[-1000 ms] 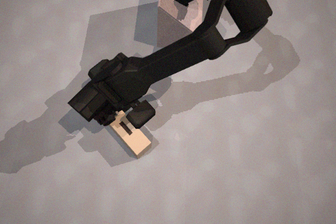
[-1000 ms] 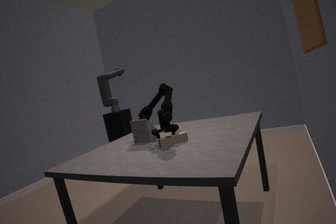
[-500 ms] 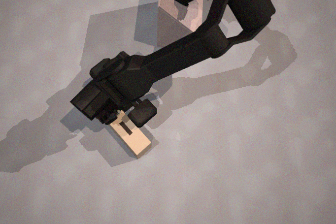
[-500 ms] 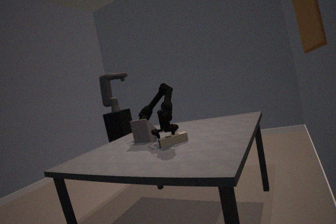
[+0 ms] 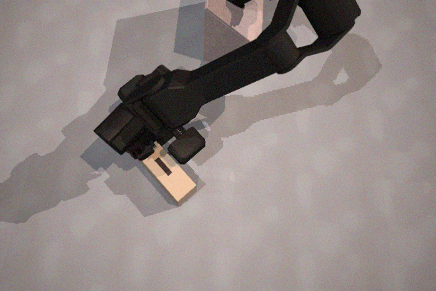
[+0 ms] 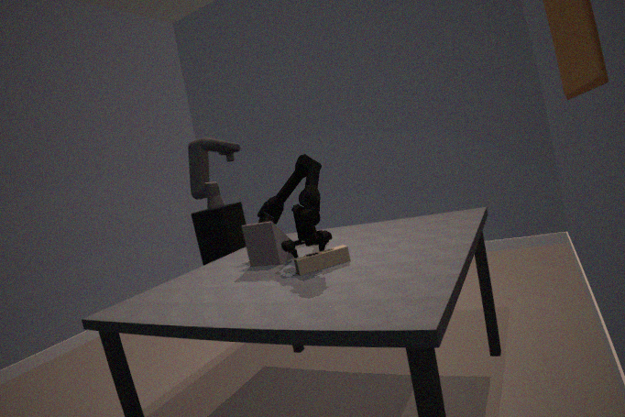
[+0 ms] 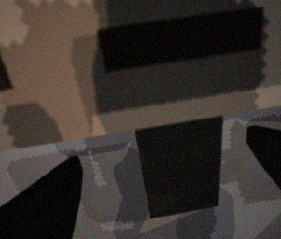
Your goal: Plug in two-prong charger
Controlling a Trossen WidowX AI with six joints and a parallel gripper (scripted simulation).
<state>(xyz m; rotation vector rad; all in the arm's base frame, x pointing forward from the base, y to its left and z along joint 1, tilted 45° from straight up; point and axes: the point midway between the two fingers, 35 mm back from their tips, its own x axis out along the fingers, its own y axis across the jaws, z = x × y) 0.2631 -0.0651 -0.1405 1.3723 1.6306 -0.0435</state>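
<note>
My gripper tip is now 20 mm to the left of the dark two-prong charger, 10 mm below it and 10 mm short of it.
</note>
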